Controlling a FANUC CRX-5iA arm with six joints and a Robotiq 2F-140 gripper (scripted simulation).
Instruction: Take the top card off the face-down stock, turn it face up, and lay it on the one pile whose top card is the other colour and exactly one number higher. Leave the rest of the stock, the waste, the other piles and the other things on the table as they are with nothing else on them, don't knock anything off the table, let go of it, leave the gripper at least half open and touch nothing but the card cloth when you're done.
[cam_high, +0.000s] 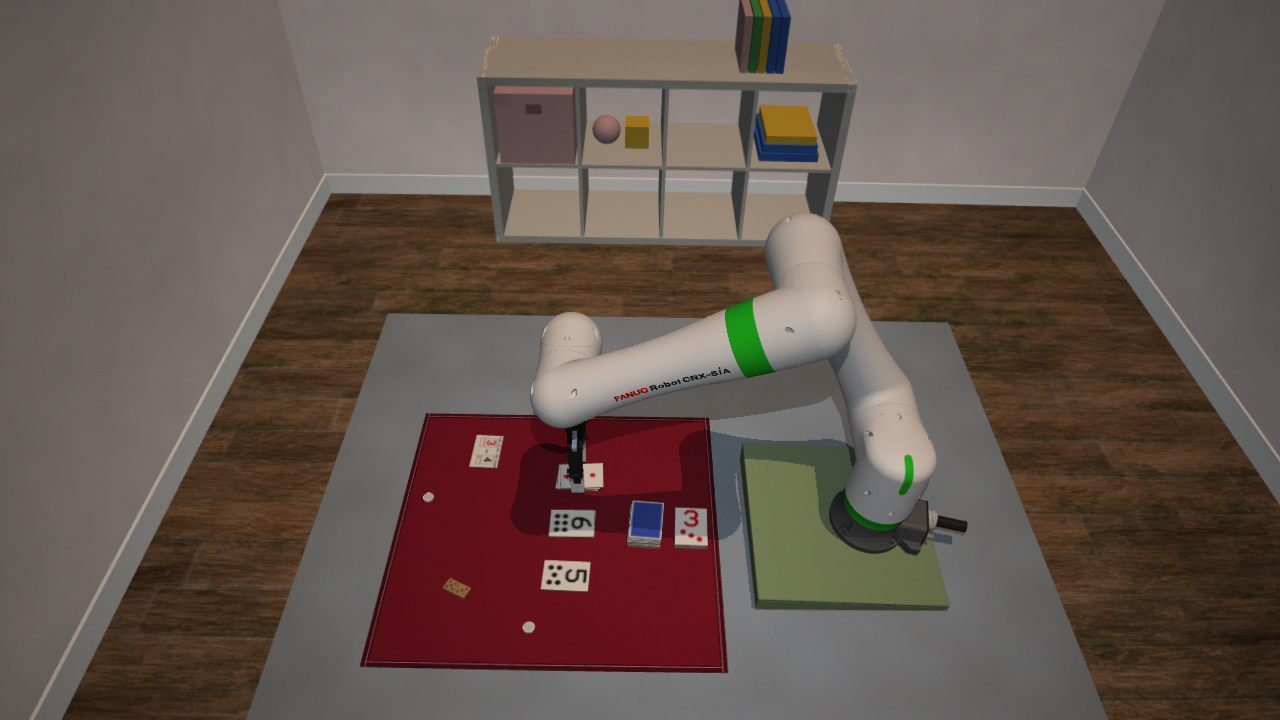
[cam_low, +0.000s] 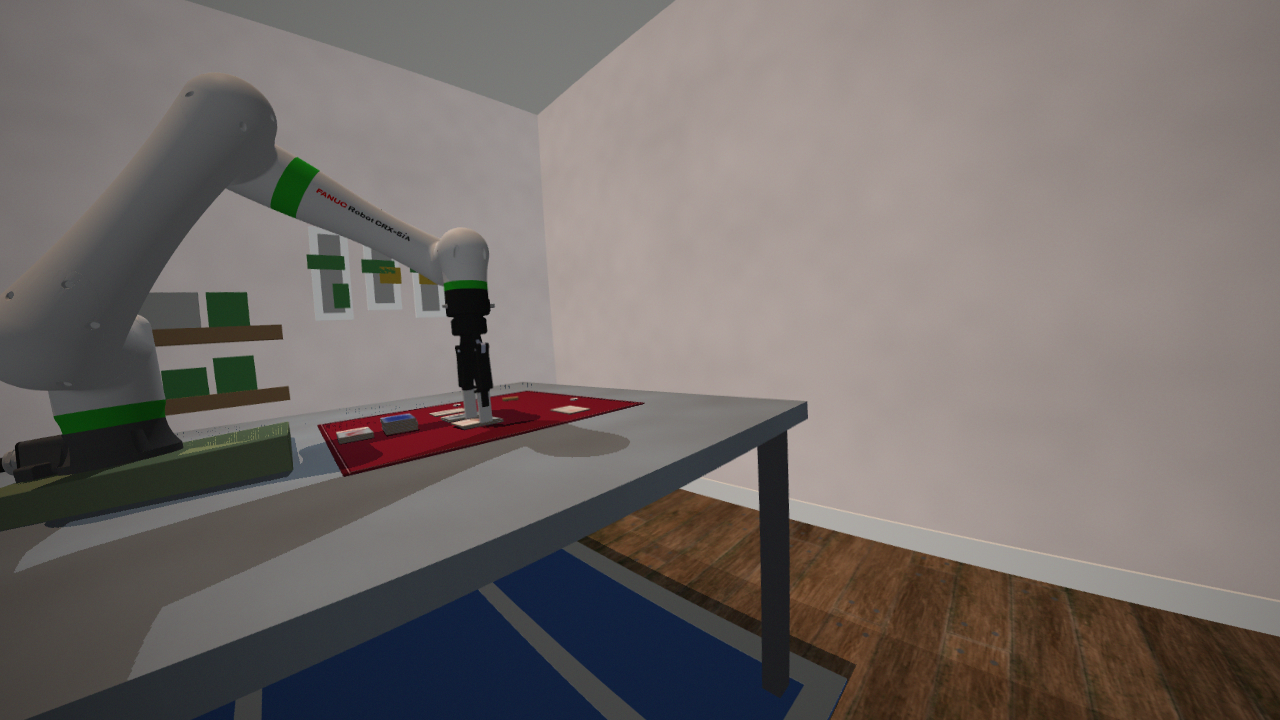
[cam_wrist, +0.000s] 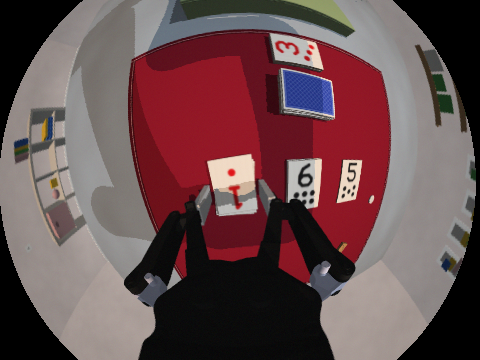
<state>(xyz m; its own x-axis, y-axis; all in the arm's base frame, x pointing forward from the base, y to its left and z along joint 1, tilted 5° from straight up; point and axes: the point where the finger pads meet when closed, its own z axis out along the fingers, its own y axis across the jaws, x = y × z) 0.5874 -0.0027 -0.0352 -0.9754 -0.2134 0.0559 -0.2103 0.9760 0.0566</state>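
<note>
Right now my hand is 20 mm past the black 6 card, 120 mm to the right of it and 30 mm above it. Round my hand: red card cloth: 10 mm ahead, 130 mm to the left, 50 mm below; small card: 210 mm ahead, 30 mm to the right, 40 mm below; black 5 card: 40 mm behind, 230 mm to the left, 40 mm below.
</note>
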